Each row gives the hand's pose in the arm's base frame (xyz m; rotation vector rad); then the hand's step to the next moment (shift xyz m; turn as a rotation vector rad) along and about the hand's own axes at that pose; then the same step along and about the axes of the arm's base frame.
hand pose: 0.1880 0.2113 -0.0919 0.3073 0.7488 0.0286
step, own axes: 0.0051 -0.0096 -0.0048 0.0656 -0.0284 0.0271
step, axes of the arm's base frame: -0.0003 -0.0072 -0.0094 0.0641 -0.0255 -0.0330
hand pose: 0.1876 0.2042 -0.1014 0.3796 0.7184 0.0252
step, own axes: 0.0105 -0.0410 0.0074 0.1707 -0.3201 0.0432
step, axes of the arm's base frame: 0.0084 -0.0390 -0.0159 0.1228 -0.2866 -0.1904
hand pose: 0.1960 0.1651 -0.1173 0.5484 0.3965 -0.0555
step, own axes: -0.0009 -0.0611 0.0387 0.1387 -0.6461 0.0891
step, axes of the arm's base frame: 0.0033 -0.0723 0.0002 0.0586 -0.5904 -0.3043
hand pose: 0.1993 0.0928 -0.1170 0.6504 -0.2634 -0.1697
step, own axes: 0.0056 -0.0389 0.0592 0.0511 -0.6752 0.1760
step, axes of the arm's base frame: -0.0149 -0.0658 0.0223 -0.0526 -0.6423 -0.2723
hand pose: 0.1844 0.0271 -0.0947 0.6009 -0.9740 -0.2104
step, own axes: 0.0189 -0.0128 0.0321 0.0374 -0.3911 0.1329
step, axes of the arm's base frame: -0.0147 -0.0308 0.0196 -0.0516 -0.3872 -0.1393
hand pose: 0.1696 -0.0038 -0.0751 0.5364 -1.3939 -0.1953
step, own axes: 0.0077 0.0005 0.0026 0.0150 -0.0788 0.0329
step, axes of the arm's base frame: -0.0012 -0.0036 0.0072 -0.0150 -0.0828 -0.0210
